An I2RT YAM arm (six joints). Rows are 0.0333 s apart.
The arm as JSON. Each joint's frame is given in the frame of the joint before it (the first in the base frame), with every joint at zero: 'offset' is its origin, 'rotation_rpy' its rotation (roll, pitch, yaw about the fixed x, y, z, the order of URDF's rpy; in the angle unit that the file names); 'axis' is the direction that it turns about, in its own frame. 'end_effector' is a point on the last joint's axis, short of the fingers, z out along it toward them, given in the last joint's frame.
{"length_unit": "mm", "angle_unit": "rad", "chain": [
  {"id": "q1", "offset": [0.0, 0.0, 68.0], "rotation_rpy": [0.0, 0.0, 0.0], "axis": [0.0, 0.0, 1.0]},
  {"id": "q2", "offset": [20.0, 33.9, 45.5], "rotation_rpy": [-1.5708, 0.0, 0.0], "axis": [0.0, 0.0, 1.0]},
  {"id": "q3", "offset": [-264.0, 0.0, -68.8], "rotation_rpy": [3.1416, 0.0, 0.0], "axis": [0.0, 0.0, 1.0]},
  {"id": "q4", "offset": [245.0, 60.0, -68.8], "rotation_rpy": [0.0, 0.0, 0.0], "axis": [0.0, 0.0, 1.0]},
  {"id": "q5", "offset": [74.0, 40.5, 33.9], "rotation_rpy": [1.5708, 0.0, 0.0], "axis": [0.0, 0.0, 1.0]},
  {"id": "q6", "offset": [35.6, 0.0, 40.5], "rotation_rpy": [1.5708, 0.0, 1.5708], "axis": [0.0, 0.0, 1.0]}
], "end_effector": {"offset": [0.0, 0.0, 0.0], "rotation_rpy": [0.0, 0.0, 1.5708]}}
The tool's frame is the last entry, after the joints.
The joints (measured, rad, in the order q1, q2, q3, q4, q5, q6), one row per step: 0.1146, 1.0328, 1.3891, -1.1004, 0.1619, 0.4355; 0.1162, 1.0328, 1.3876, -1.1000, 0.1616, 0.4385; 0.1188, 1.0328, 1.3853, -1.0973, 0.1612, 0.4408; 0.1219, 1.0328, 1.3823, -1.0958, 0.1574, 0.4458; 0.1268, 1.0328, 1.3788, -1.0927, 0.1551, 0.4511; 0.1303, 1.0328, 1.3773, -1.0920, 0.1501, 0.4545; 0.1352, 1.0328, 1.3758, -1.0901, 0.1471, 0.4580; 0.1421, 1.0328, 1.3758, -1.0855, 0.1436, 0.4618; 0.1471, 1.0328, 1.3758, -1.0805, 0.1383, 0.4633; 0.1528, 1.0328, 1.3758, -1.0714, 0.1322, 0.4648; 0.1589, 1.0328, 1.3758, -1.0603, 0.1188, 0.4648; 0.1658, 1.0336, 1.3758, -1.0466, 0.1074, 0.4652; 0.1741, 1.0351, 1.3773, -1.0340, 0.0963, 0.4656; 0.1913, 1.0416, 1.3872, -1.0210, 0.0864, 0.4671; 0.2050, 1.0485, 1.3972, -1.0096, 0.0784, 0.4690; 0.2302, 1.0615, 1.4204, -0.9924, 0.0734, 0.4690
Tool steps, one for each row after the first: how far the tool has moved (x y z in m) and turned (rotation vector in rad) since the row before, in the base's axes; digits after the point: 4 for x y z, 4 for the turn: 0.0001, 0.0003, -0.0004, 0.0023, 0.0009, -0.0002; 0.0003, 0.0005, -0.0005, 0.0020, -0.0005, 0.0014; 0.0003, 0.0007, -0.0008, 0.0061, 0.0014, 0.0025; 0.0004, 0.0010, -0.0008, 0.0054, 0.0002, 0.0030; 0.0001, 0.0008, -0.0004, 0.0058, 0.0010, 0.0049; 0.0001, 0.0010, -0.0003, 0.0047, -0.0003, 0.0047; 0.0002, 0.0014, 0.0004, 0.0058, -0.0044, 0.0069; 0.0003, 0.0011, 0.0004, 0.0054, -0.0045, 0.0079; 0.0005, 0.0013, 0.0007, 0.0065, -0.0084, 0.0092; 0.0006, 0.0017, 0.0009, 0.0105, -0.0096, 0.0161; 0.0010, 0.0018, 0.0010, 0.0097, -0.0115, 0.0153; 0.0010, 0.0021, 0.0012, 0.0095, -0.0112, 0.0165; 0.0016, 0.0038, 0.0030, 0.0103, -0.0149, 0.0239; 0.0016, 0.0032, 0.0028, 0.0092, -0.0131, 0.0188; 0.0023, 0.0055, 0.0062, 0.0089, -0.0261, 0.0292
